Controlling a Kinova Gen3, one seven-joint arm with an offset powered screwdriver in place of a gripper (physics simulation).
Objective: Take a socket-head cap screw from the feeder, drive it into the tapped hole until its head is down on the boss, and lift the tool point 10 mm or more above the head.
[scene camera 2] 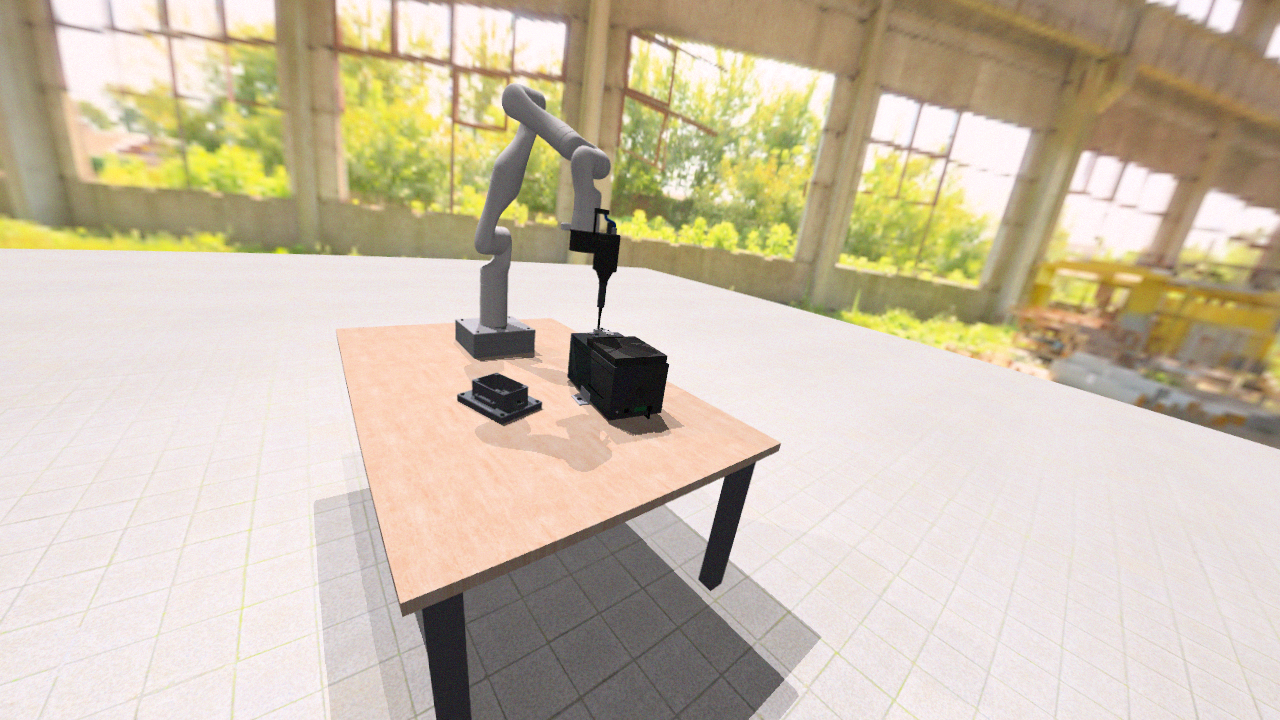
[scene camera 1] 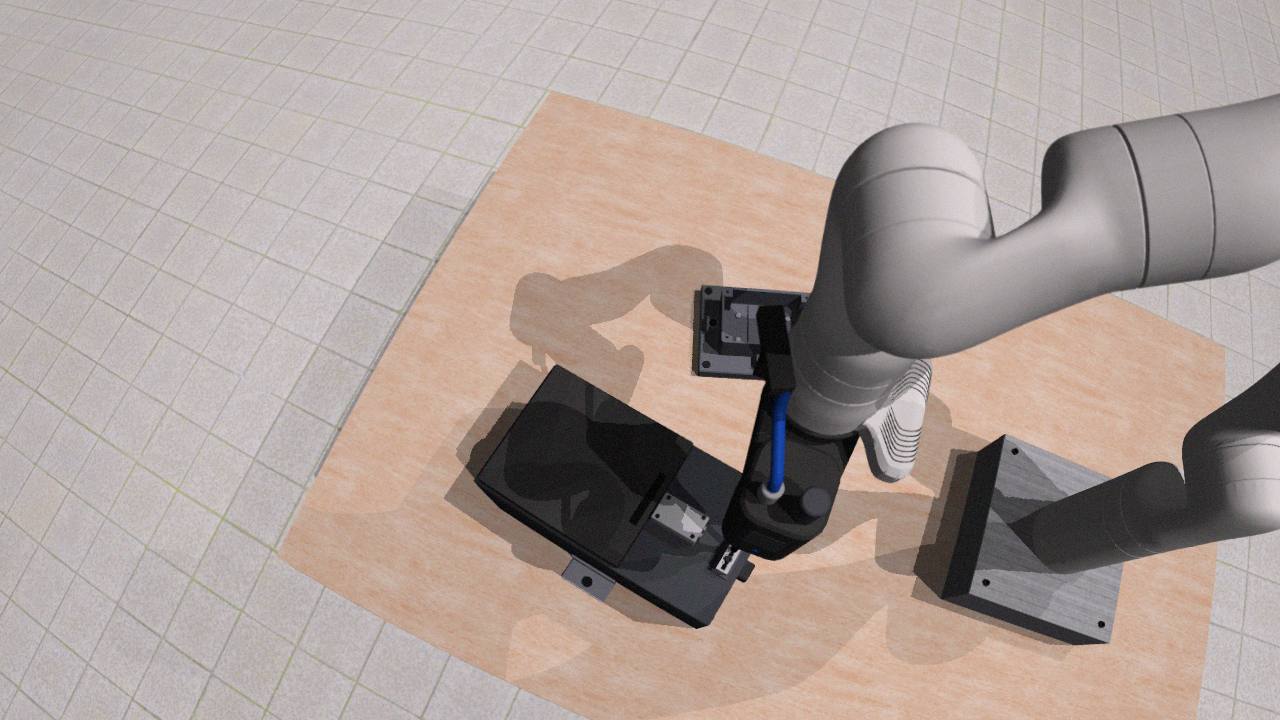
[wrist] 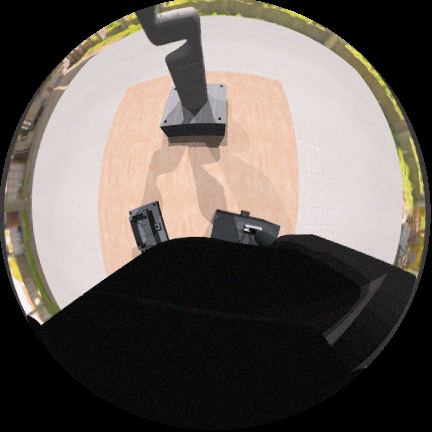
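Note:
The black screw feeder [scene camera 1: 581, 447] [scene camera 2: 630, 380] [wrist: 224, 226] stands on the table. Its small light pickup block [scene camera 1: 725, 560] [wrist: 253, 229] is at the end away from the tall housing. My gripper, a black powered screwdriver [scene camera 2: 599, 324], points straight down with its bit tip at or just above the feeder's top near that block. In scene camera 1 the driver body hides the tip. No screw can be made out on the bit. The dark workpiece with its raised box [scene camera 1: 739, 329] [scene camera 2: 512, 398] [wrist: 142, 227] lies apart from the tool. Its tapped hole cannot be singled out.
The arm's grey base block [scene camera 1: 1060, 591] [scene camera 2: 494, 342] [wrist: 196, 130] stands on the wooden table [scene camera 1: 617, 179] [scene camera 2: 465, 501] [wrist: 125, 165]. A silver plate [scene camera 1: 680, 518] sits on the feeder beside its tall housing. A grey tab [scene camera 1: 598, 583] sticks out at the feeder's side. Arm shadows cross the table.

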